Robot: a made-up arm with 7 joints.
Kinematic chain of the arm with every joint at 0, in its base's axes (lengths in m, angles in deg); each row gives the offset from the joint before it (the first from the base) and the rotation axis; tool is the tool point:
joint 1: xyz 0 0 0.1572 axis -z
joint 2: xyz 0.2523 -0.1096 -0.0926 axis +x
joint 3: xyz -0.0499 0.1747 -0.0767 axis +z
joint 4: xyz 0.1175 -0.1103 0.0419 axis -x
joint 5: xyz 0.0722 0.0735 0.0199 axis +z
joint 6: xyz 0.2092 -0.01 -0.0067 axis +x
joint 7: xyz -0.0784 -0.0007 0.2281 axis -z
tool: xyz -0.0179 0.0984 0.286
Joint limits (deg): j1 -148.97..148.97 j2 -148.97..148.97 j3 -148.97..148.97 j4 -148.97..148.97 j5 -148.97..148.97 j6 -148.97..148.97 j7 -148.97..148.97
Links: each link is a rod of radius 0.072 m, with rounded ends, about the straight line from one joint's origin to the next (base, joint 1, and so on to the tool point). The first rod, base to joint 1, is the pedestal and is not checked.
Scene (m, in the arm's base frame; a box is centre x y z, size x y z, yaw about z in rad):
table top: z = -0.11
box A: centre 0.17 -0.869 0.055 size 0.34 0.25 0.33 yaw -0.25
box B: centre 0.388 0.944 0 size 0.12 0.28 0.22 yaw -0.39
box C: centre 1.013 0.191 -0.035 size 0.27 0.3 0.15 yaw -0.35
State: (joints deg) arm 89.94 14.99 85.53 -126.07 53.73 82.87 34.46
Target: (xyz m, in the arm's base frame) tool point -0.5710 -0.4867 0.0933
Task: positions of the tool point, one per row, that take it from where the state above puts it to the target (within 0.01 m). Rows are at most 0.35 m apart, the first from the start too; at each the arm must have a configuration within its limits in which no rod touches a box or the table.
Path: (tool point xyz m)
1: 0.7407 -0.5256 0.3534
2: 0.6047 -0.5534 0.6174
3: 0.3801 -0.5365 0.8162
4: 0.1128 -0.4862 0.9104
5: -0.1402 -0.4126 0.8981
6: -0.3326 -0.3233 0.8104
7: -0.3035 -0.4502 0.8291
8: -0.3788 -0.5849 0.7424
9: -0.5662 -0.6279 0.5648
10: -0.7870 -0.5007 0.3355
11: -0.7207 -0.5515 0.2168
12: -0.6466 -0.5423 0.1337
13: -0.5710 -0.4867 0.0933

